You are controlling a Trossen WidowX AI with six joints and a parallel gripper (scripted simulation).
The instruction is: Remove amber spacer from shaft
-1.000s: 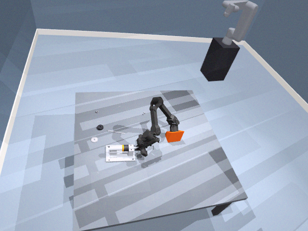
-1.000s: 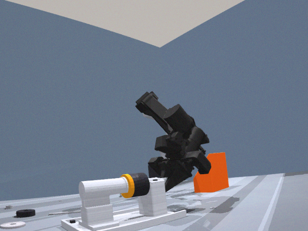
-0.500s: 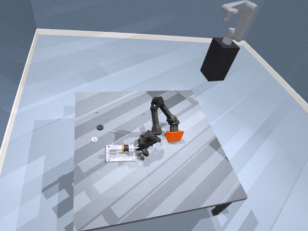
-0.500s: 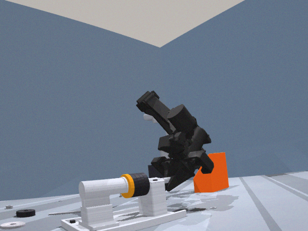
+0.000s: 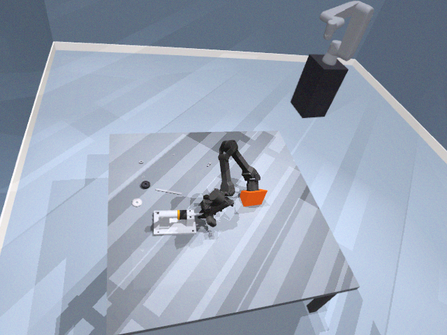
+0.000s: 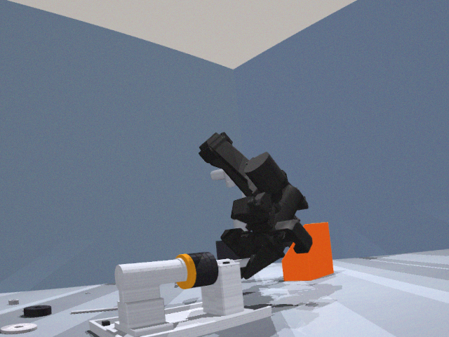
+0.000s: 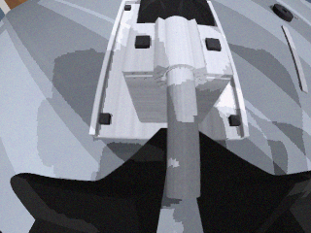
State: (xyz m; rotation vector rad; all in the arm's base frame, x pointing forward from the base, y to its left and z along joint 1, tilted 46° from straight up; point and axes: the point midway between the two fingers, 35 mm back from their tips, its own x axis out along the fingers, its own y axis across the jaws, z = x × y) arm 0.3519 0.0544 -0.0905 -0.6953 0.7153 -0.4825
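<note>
Now: the shaft 40 mm ahead of my gripper tip, 20 mm above it and 10 mm to the right of it. Round my gripper tip: amber spacer: 110 mm ahead, 20 mm to the right, 20 mm above; then thin rod: 250 mm to the right, 110 mm ahead, 50 mm below.
</note>
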